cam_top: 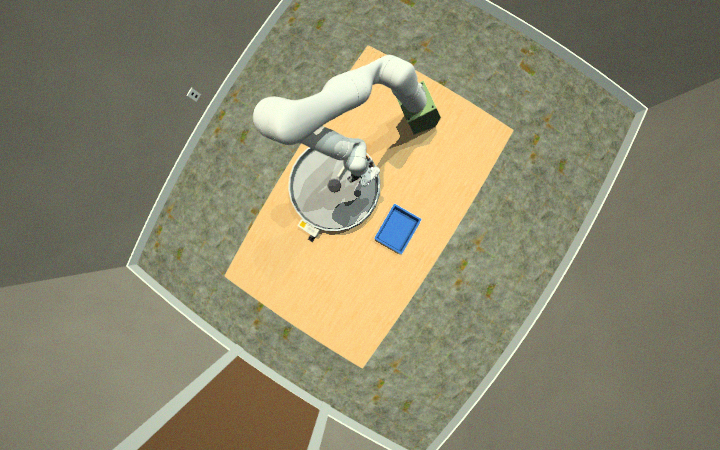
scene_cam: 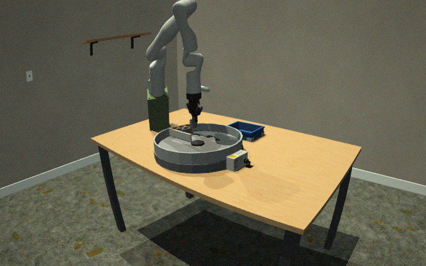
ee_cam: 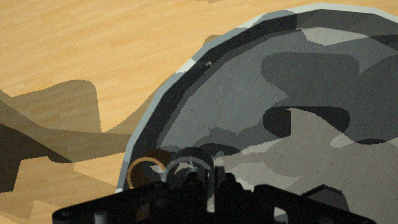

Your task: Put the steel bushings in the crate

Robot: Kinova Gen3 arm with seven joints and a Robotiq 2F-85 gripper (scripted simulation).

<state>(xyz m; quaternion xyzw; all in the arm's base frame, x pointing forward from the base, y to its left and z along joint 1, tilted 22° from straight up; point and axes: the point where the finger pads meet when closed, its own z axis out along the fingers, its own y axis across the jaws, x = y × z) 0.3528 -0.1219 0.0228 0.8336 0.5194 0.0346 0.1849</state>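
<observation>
Right now my hand is 170 mm short of the blue crate, 230 mm to the right of it and 110 mm above it. The rest, counted from my hand: grey turning table 80 mm ahead, 110 mm to the right, 80 mm below.
</observation>
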